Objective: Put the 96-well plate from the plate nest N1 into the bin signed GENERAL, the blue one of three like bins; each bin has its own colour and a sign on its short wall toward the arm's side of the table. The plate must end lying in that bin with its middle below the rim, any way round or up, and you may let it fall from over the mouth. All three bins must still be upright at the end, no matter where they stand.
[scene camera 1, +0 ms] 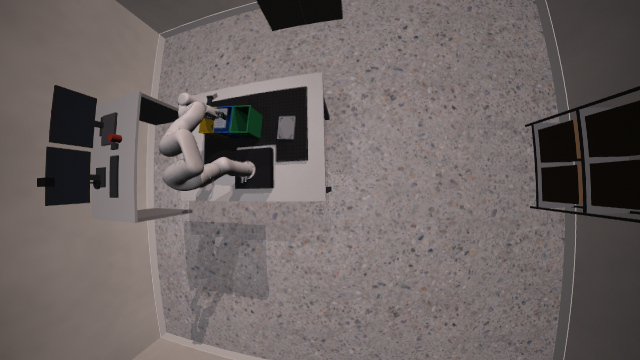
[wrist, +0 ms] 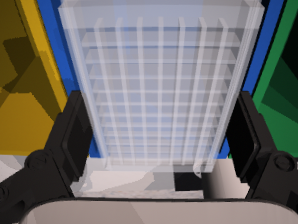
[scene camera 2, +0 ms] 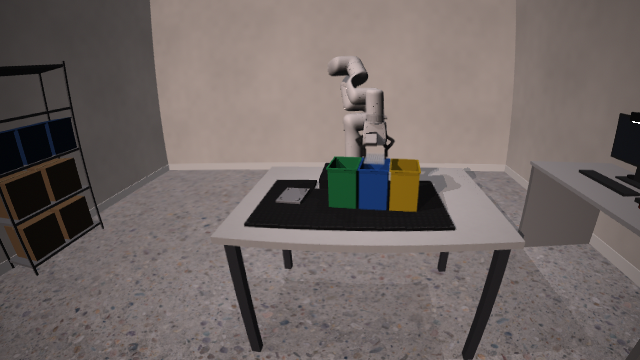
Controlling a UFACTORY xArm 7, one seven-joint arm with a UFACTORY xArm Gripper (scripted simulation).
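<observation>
My gripper [scene camera 2: 375, 158] is visible, and the wrist view has it too [wrist: 159, 108]. I can see a 96-well plate [wrist: 141, 123] as well, plus a green bin [scene camera 2: 343, 183], and that bin also appears in scene camera 1 [scene camera 1: 240, 114].
</observation>
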